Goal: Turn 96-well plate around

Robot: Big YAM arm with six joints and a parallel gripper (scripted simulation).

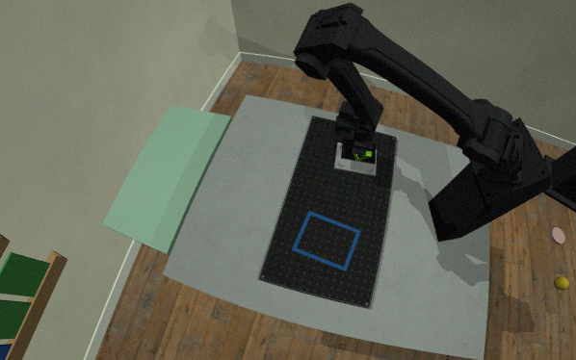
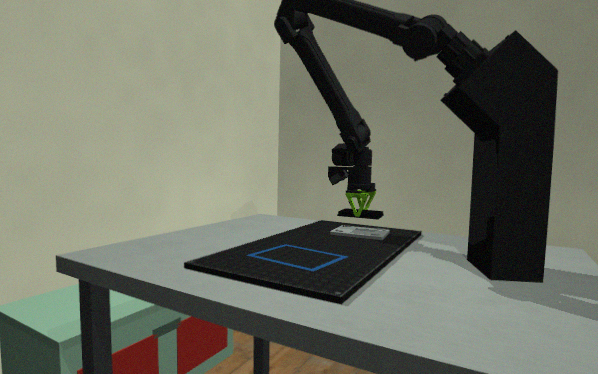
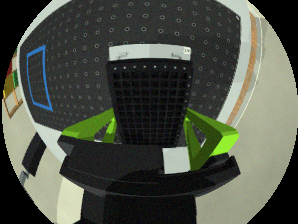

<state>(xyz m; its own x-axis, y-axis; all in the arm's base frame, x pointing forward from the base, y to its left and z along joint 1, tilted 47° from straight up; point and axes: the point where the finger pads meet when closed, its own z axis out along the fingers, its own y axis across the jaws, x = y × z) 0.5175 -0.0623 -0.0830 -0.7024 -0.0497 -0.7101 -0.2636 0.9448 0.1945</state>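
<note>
My gripper is now 6 cm above the plate nest N1. Round my hand: black 96-well plate (right at my hand); A1 mark (9 cm ahead, 6 cm below, 2 cm to the right).
</note>
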